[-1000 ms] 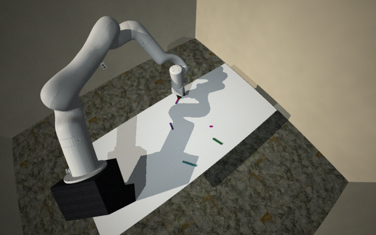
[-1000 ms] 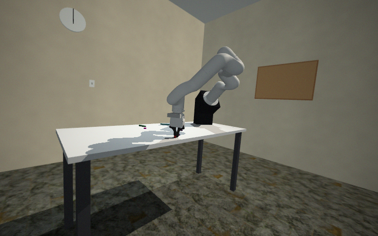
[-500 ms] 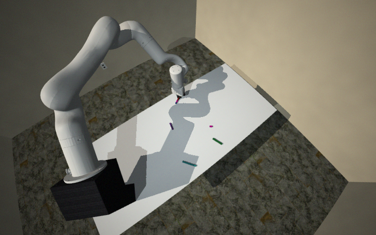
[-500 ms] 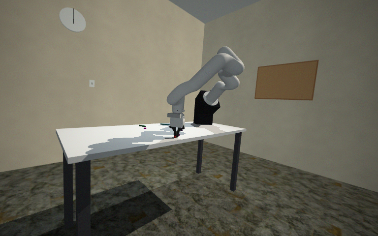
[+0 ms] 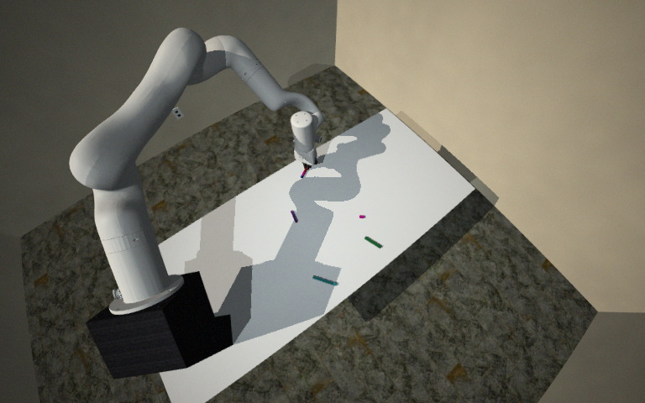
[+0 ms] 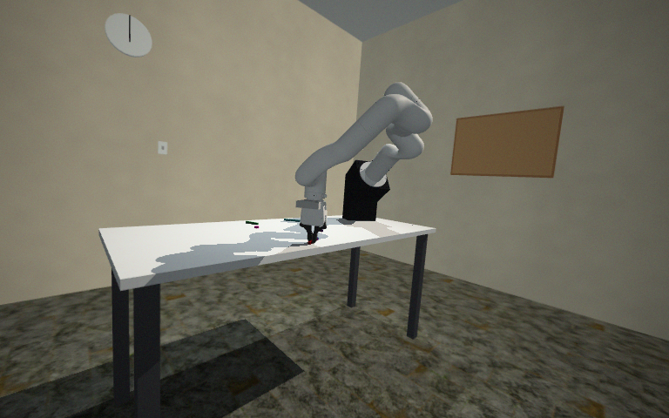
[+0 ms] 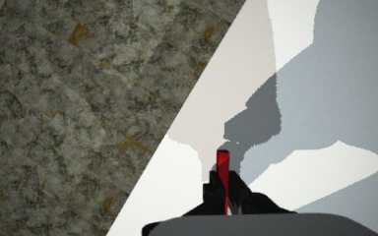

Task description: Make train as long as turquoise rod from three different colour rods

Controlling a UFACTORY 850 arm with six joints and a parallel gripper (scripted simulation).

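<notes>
My hand is 20 mm above the red rod. From my hand the other things lie so: blue rod (50 mm behind, 40 mm to the right, 20 mm below); then green rod (80 mm ahead, 480 mm to the right, 20 mm below); then purple rod (170 mm behind, 210 mm to the right, 20 mm below).
</notes>
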